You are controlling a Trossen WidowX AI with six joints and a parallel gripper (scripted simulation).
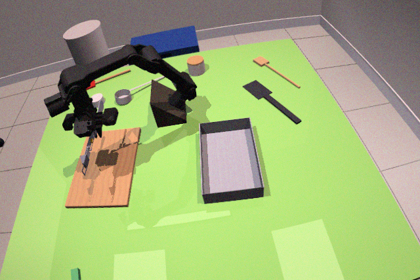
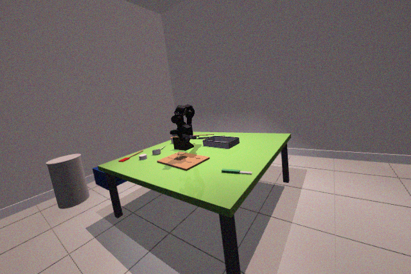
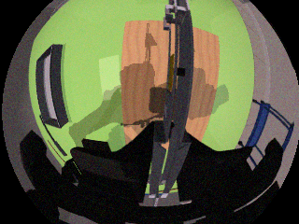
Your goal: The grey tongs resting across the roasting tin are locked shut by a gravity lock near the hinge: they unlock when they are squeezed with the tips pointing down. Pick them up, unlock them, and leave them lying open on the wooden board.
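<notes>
Right now my gripper tip is 140 mm above the wooden board and 40 mm to the left of it. Round my gripper tip: dark roasting tin (420 mm to the left, 120 mm below, 90 mm ahead); then wood-topped pot (500 mm behind, 370 mm to the left, 120 mm below); then red-handled tool (590 mm behind, 140 mm below, 130 mm to the right).
</notes>
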